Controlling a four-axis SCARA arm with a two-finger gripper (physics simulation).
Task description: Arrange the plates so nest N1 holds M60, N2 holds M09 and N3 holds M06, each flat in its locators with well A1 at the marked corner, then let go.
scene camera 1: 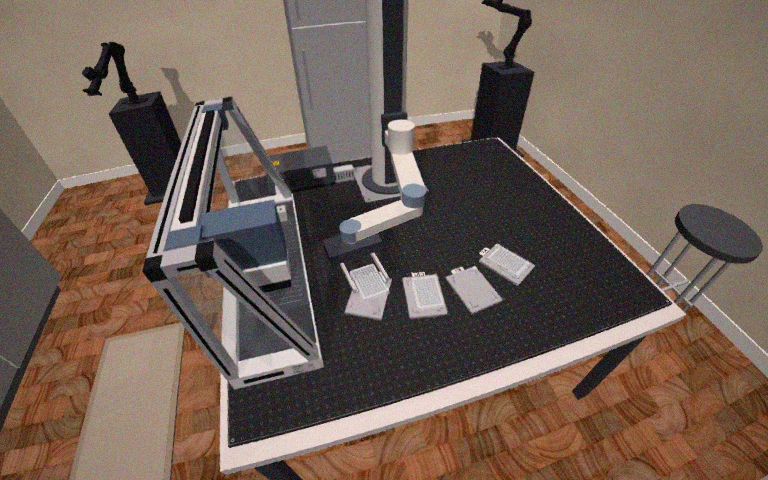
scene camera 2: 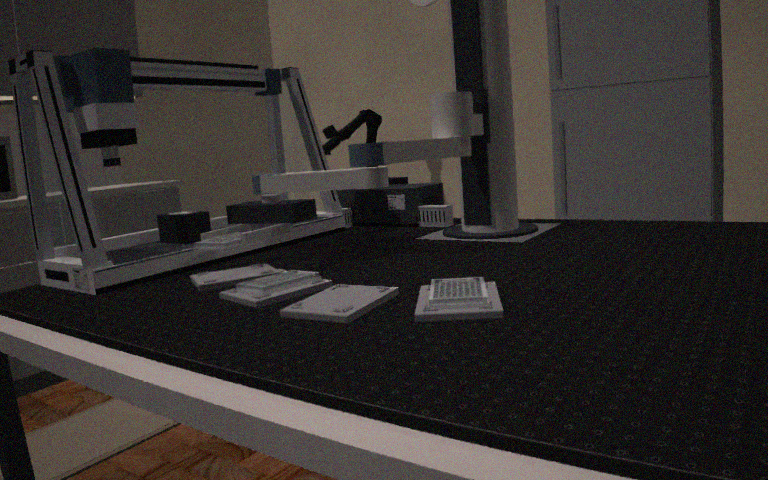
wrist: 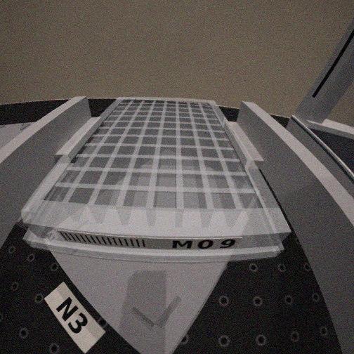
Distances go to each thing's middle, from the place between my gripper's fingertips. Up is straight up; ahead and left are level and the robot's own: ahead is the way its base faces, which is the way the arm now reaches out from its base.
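The nest N2 (scene camera 2: 319, 307) is 50 mm ahead of my hand, 340 mm to the left of it and 80 mm below it. I find plate M06 (scene camera 2: 263, 286) 30 mm ahead of my hand as well, 180 mm to the left of it and 70 mm below it. Plate M09 (scene camera 1: 371, 286) is 10 mm below my hand and 20 mm behind it, while nest N3 (scene camera 2: 230, 277), which is also 20 mm behind my hand, is 10 mm to the right of it and 80 mm below it.
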